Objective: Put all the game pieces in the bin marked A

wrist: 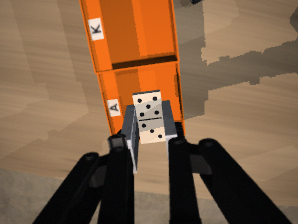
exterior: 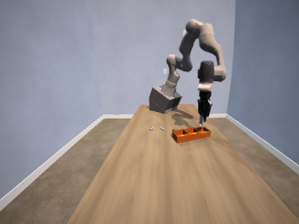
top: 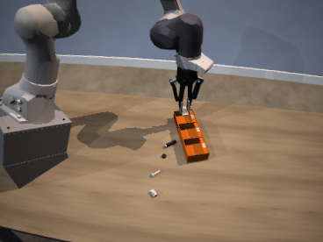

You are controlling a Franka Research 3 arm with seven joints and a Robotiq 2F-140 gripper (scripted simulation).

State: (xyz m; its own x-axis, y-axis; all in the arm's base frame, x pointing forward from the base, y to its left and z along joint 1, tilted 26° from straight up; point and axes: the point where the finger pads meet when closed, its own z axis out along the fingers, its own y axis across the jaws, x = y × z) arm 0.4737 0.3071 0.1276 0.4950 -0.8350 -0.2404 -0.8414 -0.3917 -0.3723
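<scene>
My hand is 80 mm above the orange bin, 70 mm to the left of it and 50 mm short of it. From my hand the other things lie so: white domino (30 mm below); then black nut (200 mm to the right, 100 mm below, 20 mm behind); then black cylinder (130 mm to the right, 100 mm below, 10 mm behind).
</scene>
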